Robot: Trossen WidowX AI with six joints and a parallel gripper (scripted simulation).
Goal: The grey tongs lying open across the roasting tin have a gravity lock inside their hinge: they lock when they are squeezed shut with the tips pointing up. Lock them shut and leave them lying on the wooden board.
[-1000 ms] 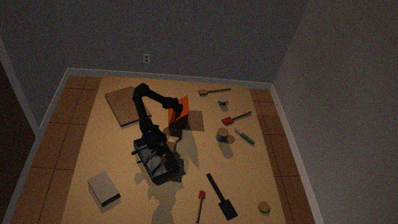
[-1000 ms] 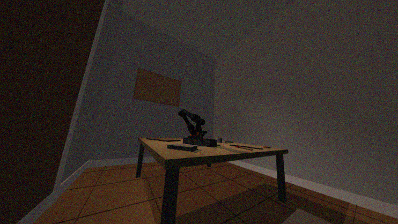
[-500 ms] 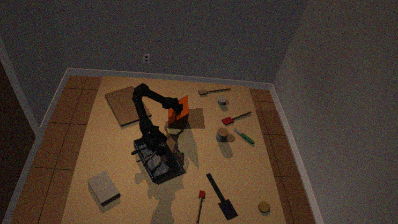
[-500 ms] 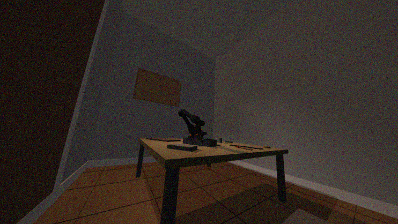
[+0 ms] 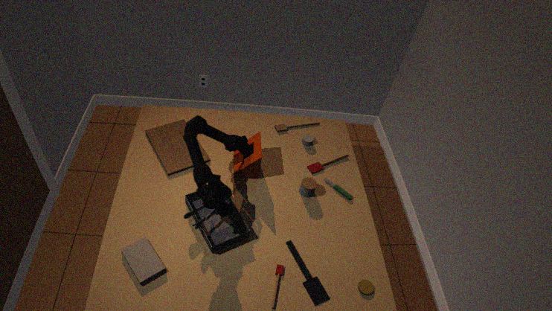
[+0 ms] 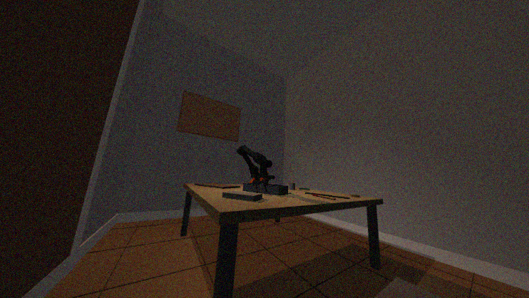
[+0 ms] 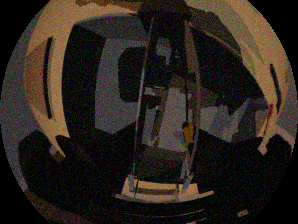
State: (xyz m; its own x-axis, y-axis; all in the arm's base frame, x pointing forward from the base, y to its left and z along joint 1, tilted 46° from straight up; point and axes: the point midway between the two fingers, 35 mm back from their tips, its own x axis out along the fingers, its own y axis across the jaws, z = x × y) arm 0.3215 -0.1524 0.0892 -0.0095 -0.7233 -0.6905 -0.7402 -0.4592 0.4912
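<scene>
My gripper tip is 30 mm short of the dark roasting tin and 10 mm to the right of it. Round my gripper tip: wooden board (440 mm behind, 220 mm to the right, 20 mm below); then white block (300 mm to the right, 250 mm ahead, 20 mm below); then black spatula (410 mm to the left, 320 mm ahead, 30 mm below).
</scene>
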